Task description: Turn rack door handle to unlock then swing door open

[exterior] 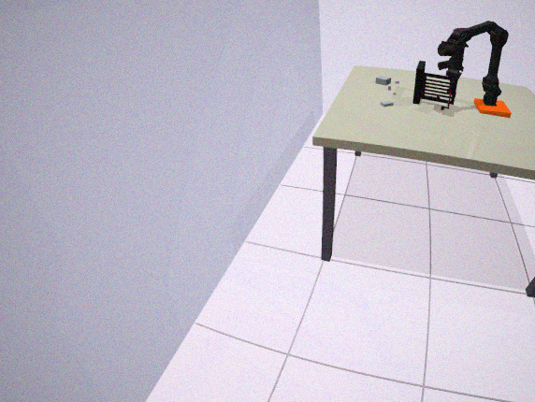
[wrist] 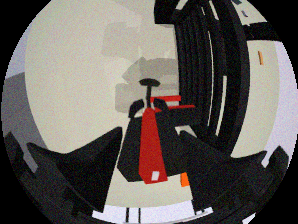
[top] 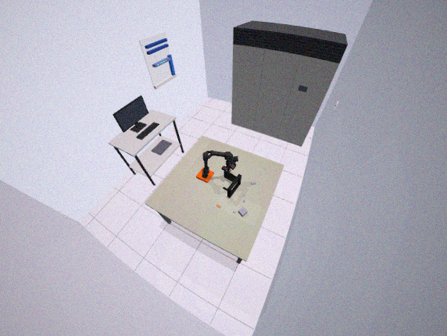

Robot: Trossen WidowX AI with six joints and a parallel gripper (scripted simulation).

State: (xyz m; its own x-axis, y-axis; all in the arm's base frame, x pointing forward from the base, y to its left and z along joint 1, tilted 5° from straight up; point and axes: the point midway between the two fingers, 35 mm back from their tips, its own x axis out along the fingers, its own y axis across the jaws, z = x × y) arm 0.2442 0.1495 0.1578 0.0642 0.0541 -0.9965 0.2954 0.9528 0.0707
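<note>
The red handle is 20 mm below my gripper tip and 10 mm ahead of it. Also, from my gripper tip: small orange block (430 mm to the right, 120 mm below, 90 mm ahead).
</note>
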